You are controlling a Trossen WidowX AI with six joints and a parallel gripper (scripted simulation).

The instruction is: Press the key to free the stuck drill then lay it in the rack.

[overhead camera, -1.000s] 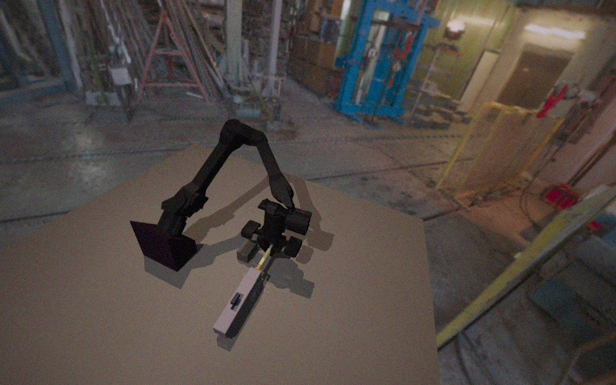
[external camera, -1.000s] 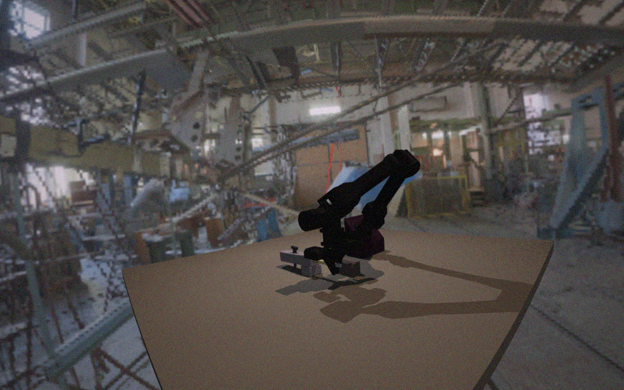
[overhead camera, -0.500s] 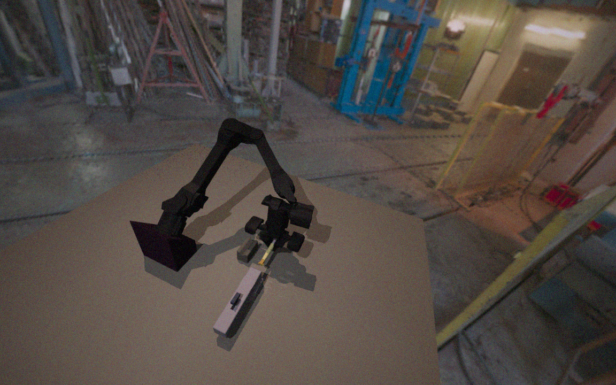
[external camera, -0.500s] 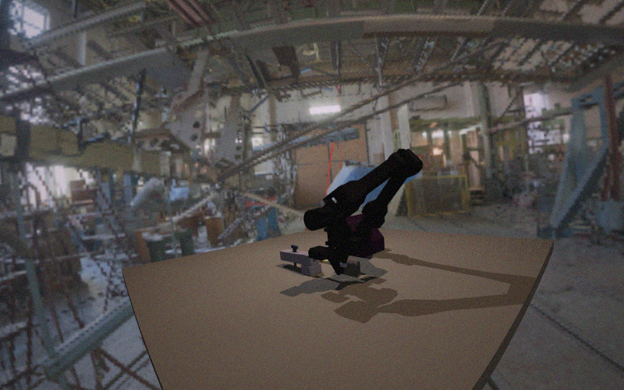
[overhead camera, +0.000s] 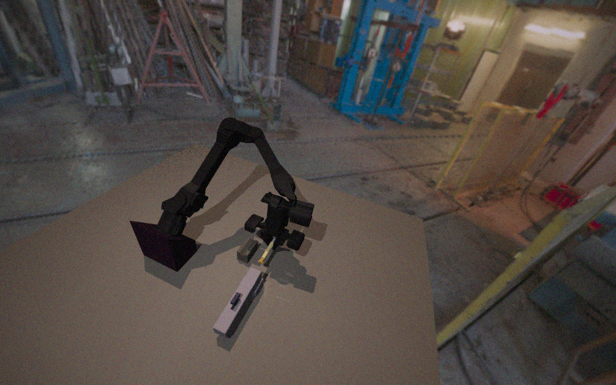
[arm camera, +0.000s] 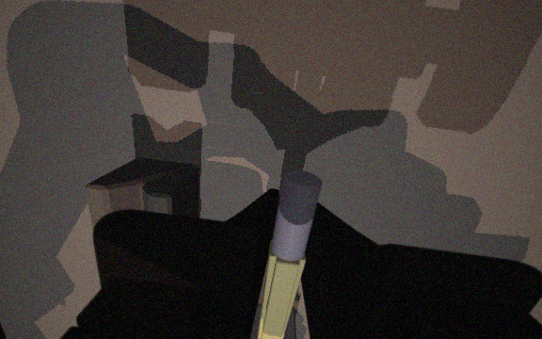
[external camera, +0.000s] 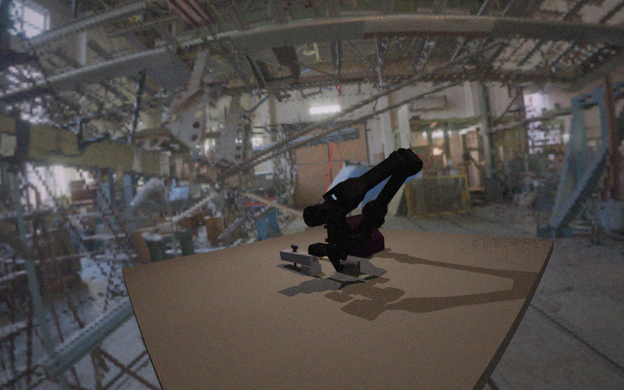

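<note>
Now: the rack 80 mm behind my gripper tip, 30 mm to the right of it and 10 mm below it. From my gripper tip the other things lie so: dark key 230 mm to the right, 20 mm above, 10 mm behind; then light-grey holder block 200 mm to the right, 10 mm behind, 10 mm above; then drill 40 mm to the right, 30 mm above.
</note>
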